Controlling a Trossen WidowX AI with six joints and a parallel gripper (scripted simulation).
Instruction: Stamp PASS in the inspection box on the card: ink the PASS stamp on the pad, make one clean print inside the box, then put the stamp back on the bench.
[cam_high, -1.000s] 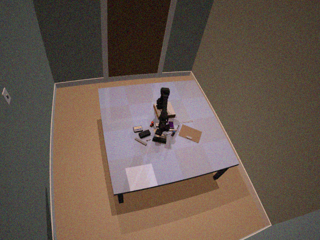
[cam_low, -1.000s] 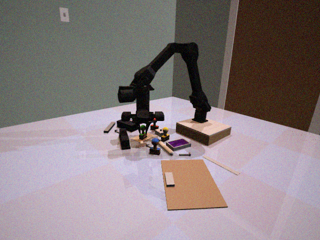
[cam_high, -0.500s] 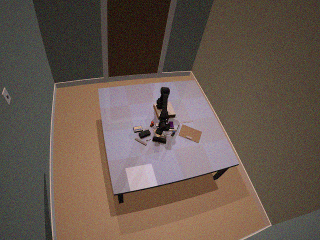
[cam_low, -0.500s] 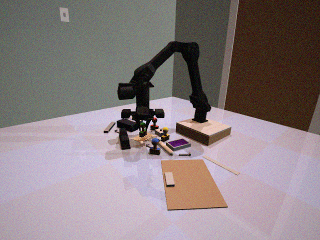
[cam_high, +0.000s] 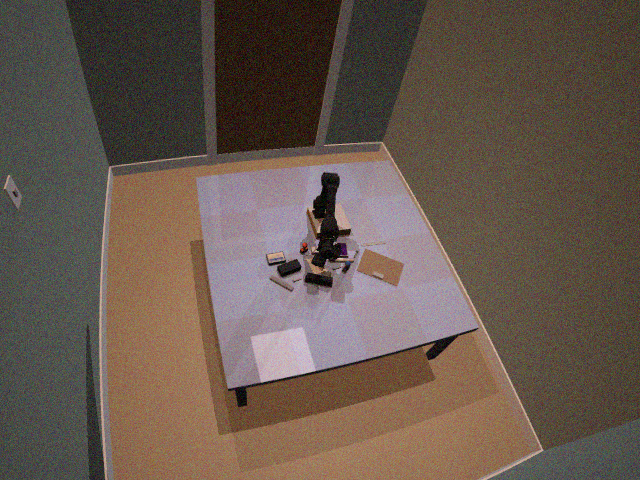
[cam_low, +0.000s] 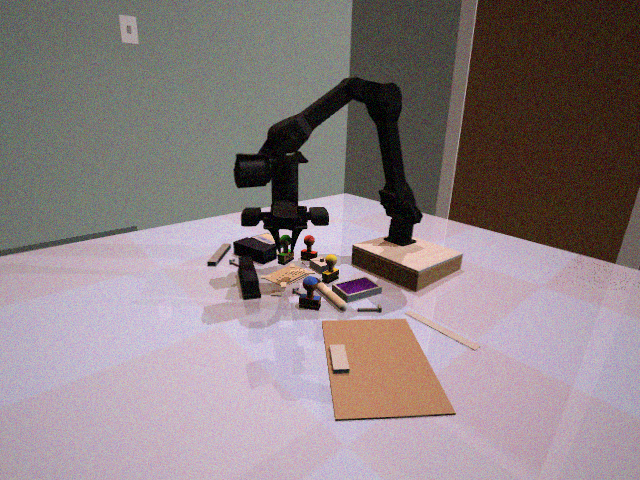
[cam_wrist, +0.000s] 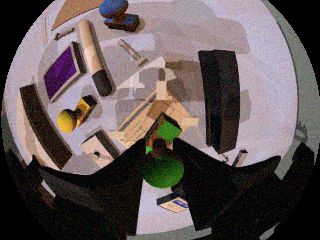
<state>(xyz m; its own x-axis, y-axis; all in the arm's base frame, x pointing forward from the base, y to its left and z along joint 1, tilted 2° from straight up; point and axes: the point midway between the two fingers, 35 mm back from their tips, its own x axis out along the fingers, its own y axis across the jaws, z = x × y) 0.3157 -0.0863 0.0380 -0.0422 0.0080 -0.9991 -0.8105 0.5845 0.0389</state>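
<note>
Now: gripper tip 4 cm short of the blue-knobbed stamp, 13 cm to the right of it and 4 cm above it. From my gripper tip the other things lie so: card: 1 cm behind, 1 cm to the right, 7 cm below; then green-knobbed stamp: right at my gripper tip; then black bar: 8 cm ahead, 3 cm to the right, 5 cm below.
</note>
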